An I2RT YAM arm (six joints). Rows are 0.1 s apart.
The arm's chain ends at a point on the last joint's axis. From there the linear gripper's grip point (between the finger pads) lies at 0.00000 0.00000 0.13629 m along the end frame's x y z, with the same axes.
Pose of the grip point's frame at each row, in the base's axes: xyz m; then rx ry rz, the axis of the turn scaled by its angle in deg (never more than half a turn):
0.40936, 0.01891, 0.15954, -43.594, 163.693, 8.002
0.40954, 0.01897, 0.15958, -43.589, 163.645, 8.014
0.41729, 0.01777, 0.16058, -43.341, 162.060, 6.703
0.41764, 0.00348, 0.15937, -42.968, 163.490, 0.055
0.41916, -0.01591, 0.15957, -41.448, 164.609, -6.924
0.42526, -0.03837, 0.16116, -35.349, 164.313, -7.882
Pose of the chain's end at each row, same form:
0.38886, 0.00027, 0.29298, -43.594, 163.693, 8.002
0.38894, 0.00028, 0.29300, -43.589, 163.645, 8.014
0.39247, 0.00000, 0.29341, -43.341, 162.060, 6.703
0.39261, -0.00319, 0.29318, -42.968, 163.490, 0.055
0.39329, -0.01107, 0.29329, -41.448, 164.609, -6.924
0.39552, -0.03186, 0.29401, -35.349, 164.313, -7.882

